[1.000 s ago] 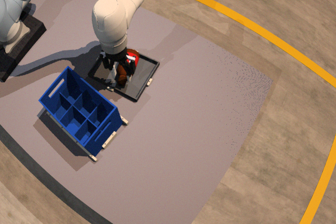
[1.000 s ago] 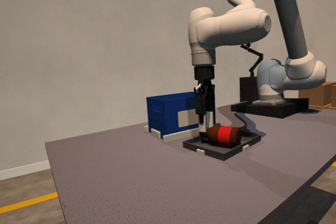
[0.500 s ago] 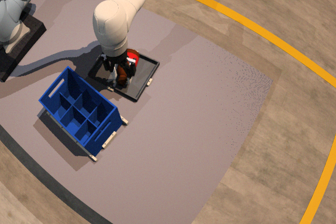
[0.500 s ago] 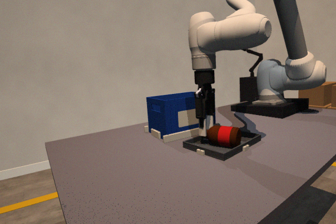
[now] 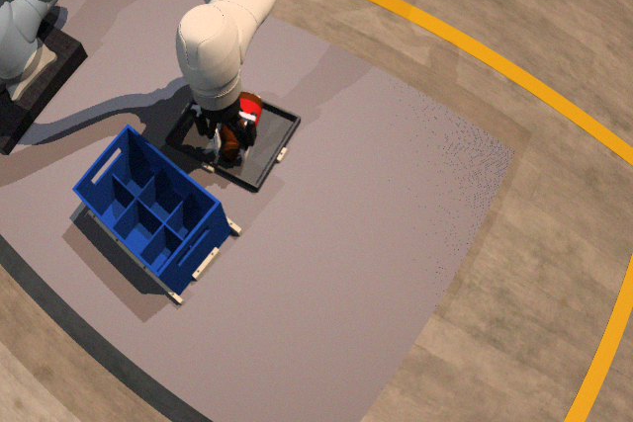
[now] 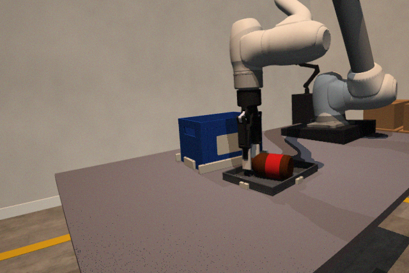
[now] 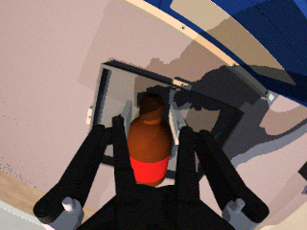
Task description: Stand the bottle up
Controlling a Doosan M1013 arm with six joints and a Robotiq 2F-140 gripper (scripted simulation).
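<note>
The bottle is 2 cm behind my hand, 4 cm to the left of it and 2 cm below it. Also, from my hand: dark tray (5 cm behind, 4 cm to the left, 5 cm below); blue crate (1 cm behind, 22 cm to the right, 2 cm above).
</note>
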